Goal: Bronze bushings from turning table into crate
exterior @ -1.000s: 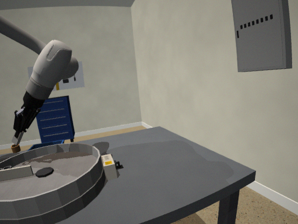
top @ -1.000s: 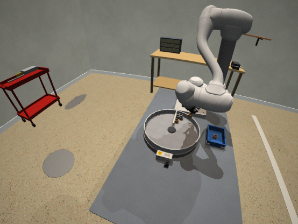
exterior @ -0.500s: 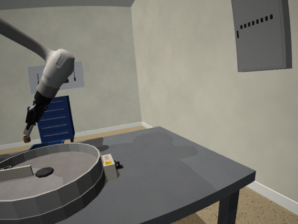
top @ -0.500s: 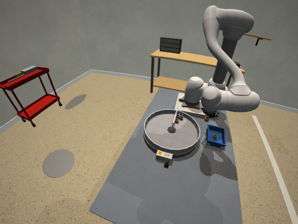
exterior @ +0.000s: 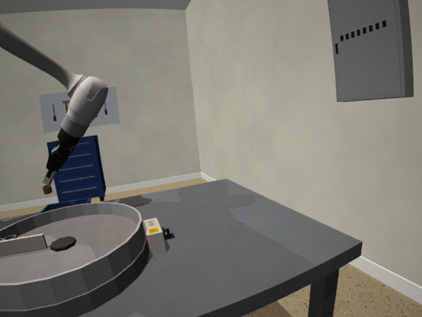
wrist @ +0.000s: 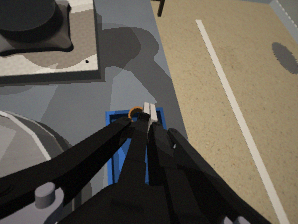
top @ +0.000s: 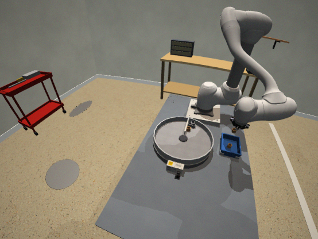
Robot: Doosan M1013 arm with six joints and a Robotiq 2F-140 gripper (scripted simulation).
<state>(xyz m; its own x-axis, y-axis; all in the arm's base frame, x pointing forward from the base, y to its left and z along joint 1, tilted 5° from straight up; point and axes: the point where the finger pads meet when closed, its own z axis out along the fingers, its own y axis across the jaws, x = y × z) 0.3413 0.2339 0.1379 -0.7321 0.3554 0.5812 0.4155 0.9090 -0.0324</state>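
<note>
Right now my hand is 15 cm above the blue crate and 3 cm short of it. From my hand the other things lie so: round grey turning table (36 cm to the right, 12 cm below, 9 cm ahead).
</note>
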